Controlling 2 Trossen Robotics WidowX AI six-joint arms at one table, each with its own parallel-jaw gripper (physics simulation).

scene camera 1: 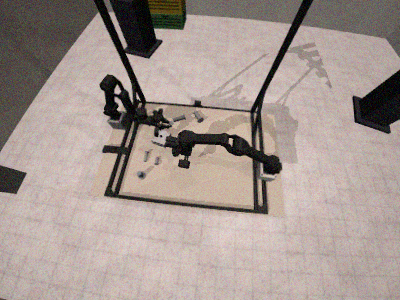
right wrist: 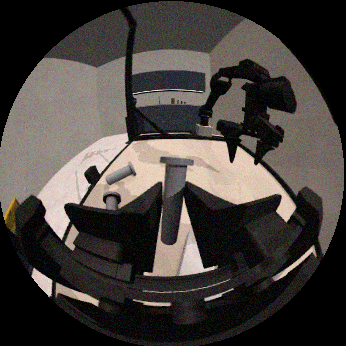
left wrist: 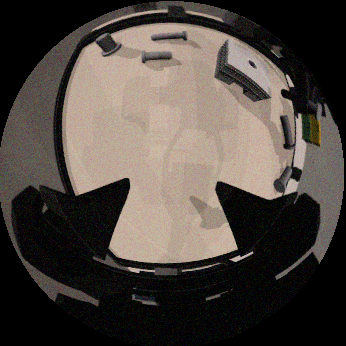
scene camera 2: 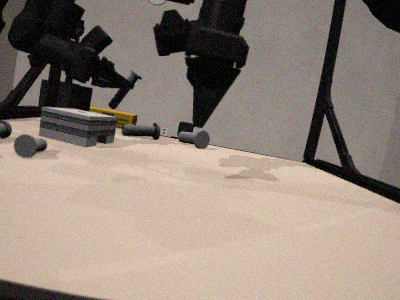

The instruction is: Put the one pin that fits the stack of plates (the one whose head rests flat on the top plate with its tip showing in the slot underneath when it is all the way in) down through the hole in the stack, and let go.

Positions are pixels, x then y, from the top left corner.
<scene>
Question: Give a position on a grey stack of plates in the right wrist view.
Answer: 190, 262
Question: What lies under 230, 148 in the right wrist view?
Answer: My left gripper.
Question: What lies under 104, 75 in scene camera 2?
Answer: My right gripper.
</scene>
